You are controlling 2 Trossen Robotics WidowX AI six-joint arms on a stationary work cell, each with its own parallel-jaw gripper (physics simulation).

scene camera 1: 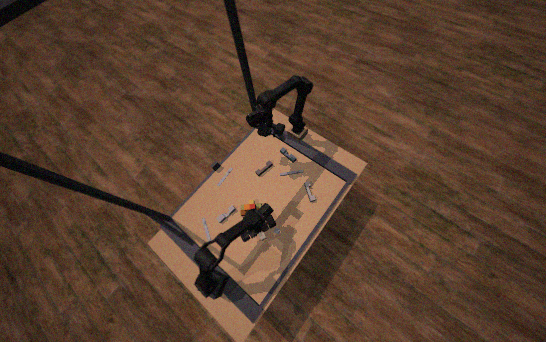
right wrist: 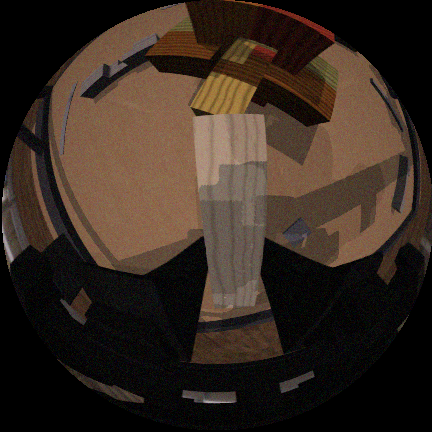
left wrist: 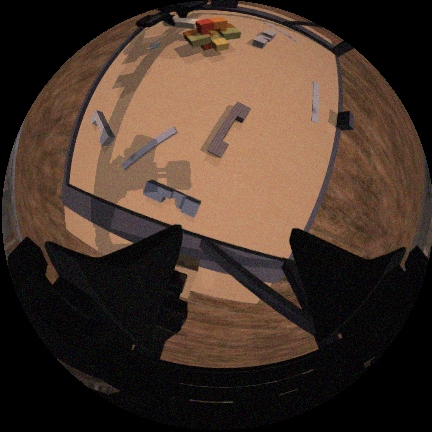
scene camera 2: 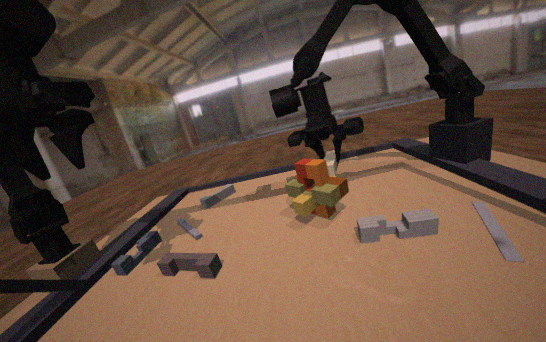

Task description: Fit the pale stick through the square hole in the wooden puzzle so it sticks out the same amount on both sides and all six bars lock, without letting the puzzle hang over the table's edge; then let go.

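Pixels of known places: left gripper, fingertip midpoint: (left wrist: 238,233) (scene camera 2: 66,173); right gripper, fingertip midpoint: (scene camera 1: 259,231) (right wrist: 231,242) (left wrist: 178,22) (scene camera 2: 331,162); left arm's base at its link origin: (scene camera 1: 297,129) (left wrist: 170,279) (scene camera 2: 60,254); right arm's base at its link origin: (scene camera 1: 210,284) (right wrist: 53,284) (scene camera 2: 459,121).
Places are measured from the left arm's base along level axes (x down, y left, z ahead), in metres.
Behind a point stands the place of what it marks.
The wooden puzzle (scene camera 1: 248,208) {x -0.056, y 0.113, z 0.606 m} (scene camera 2: 316,172) {x -0.041, y 0.082, z 0.602 m} (left wrist: 205,26) (right wrist: 225,92), with red, orange, yellow and olive bars, rests on the table. My right gripper (scene camera 2: 330,156) {x -0.003, y 0.233, z 0.660 m} (right wrist: 231,242) {x -0.003, y 0.233, z 0.660 m} is shut on the pale stick (scene camera 2: 330,162) {x -0.023, y 0.179, z 0.648 m} (right wrist: 232,145) {x -0.022, y 0.177, z 0.639 m}. It holds the stick near one end, on the puzzle's far side in scene camera 2. In the right wrist view the stick's other end points at the puzzle, close to the yellow bar, and shows outside it. The square hole cannot be made out clearly. My left gripper (scene camera 2: 62,170) {x -0.169, y -0.047, z 0.227 m} (left wrist: 238,233) {x -0.169, y -0.047, z 0.227 m} is open and empty, far from the puzzle.
A grey notched bar (scene camera 2: 397,226) {x 0.050, y -0.006, z 0.711 m} (left wrist: 263,38) {x 0.033, y -0.003, z 0.673 m} lies beside the puzzle. A brown notched bar (scene camera 2: 190,264) {x 0.049, y -0.016, z 0.344 m} (left wrist: 227,131) {x 0.035, y -0.014, z 0.329 m} and a blue-grey one (left wrist: 172,196) {x 0.050, y 0.047, z 0.172 m} lie nearer the left arm. A small blue-grey piece (right wrist: 297,231) {x 0.062, y 0.292, z 0.594 m} lies near the right gripper. Dark rails edge the table.
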